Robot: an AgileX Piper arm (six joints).
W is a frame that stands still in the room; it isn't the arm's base.
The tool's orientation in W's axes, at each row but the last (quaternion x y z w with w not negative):
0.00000 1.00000 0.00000 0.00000
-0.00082 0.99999 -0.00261 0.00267
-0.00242 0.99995 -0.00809 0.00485
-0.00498 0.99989 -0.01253 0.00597
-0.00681 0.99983 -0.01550 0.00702
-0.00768 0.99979 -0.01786 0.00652
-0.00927 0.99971 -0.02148 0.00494
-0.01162 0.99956 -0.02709 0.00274
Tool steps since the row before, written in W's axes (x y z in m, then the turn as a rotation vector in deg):
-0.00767 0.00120 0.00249 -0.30 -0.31 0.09
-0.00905 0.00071 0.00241 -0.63 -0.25 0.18
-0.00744 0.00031 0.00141 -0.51 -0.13 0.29
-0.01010 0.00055 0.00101 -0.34 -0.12 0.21
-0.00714 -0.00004 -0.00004 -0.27 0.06 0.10
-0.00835 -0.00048 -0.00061 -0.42 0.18 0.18
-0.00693 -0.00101 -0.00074 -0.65 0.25 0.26
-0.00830 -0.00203 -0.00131 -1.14 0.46 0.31
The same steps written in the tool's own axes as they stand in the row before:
0.00767 0.00120 -0.00249 0.30 -0.31 -0.09
0.00904 0.00071 -0.00246 0.63 -0.25 -0.18
0.00742 0.00032 -0.00149 0.51 -0.13 -0.29
0.01008 0.00062 -0.00115 0.34 -0.12 -0.21
0.00714 0.00006 -0.00006 0.27 0.06 -0.11
0.00836 -0.00033 0.00052 0.41 0.18 -0.19
0.00695 -0.00085 0.00071 0.64 0.25 -0.28
0.00835 -0.00176 0.00137 1.13 0.47 -0.34

